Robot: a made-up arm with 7 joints. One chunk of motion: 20 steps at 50 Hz.
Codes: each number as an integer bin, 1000 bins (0 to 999) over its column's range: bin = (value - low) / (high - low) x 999, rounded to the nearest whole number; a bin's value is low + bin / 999 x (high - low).
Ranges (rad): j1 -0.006..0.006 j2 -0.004..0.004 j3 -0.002..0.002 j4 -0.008..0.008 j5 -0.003..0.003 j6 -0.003..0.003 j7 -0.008..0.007
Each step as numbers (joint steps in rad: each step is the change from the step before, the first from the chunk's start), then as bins.
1 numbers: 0.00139 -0.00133 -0.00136 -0.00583 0.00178 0.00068 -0.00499
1 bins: 615 333 160 135 796 613 200
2 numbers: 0.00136 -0.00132 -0.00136 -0.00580 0.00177 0.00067 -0.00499
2 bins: 613 335 160 137 794 611 200
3 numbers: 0.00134 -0.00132 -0.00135 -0.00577 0.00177 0.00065 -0.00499
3 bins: 611 335 162 139 794 608 200
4 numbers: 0.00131 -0.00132 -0.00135 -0.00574 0.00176 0.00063 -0.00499
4 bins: 609 335 162 141 793 604 200
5 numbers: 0.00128 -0.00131 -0.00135 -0.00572 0.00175 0.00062 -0.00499
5 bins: 606 336 162 142 791 603 200
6 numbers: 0.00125 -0.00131 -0.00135 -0.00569 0.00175 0.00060 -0.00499
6 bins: 604 336 162 144 791 599 200
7 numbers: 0.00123 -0.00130 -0.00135 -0.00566 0.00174 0.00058 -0.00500
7 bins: 602 337 162 146 789 596 200
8 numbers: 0.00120 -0.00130 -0.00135 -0.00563 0.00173 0.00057 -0.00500
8 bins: 599 337 162 148 788 594 200
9 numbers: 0.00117 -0.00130 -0.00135 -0.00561 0.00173 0.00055 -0.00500
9 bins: 597 337 162 149 788 591 200
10 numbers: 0.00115 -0.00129 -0.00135 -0.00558 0.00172 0.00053 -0.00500
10 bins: 595 338 162 151 786 588 200
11 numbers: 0.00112 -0.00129 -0.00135 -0.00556 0.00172 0.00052 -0.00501
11 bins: 593 338 162 152 786 586 199
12 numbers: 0.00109 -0.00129 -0.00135 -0.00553 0.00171 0.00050 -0.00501
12 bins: 590 338 162 154 784 583 199
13 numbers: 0.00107 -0.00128 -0.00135 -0.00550 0.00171 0.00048 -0.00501
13 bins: 589 340 162 156 784 579 199
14 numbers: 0.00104 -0.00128 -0.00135 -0.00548 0.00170 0.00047 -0.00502
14 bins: 586 340 162 157 783 578 198
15 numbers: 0.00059 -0.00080 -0.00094 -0.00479 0.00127 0.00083 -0.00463
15 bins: 549 400 265 200 711 638 224
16 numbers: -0.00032 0.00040 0.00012 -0.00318 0.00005 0.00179 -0.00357
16 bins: 473 549 529 301 508 798 295
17 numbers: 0.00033 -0.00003 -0.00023 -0.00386 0.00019 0.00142 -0.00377
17 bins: 527 496 442 258 531 736 282
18 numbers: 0.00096 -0.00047 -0.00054 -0.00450 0.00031 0.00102 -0.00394
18 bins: 579 441 365 219 551 669 270
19 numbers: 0.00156 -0.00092 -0.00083 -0.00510 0.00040 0.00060 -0.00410
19 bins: 629 385 292 181 566 599 260
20 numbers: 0.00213 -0.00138 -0.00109 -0.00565 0.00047 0.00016 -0.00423
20 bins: 677 327 227 147 578 526 251
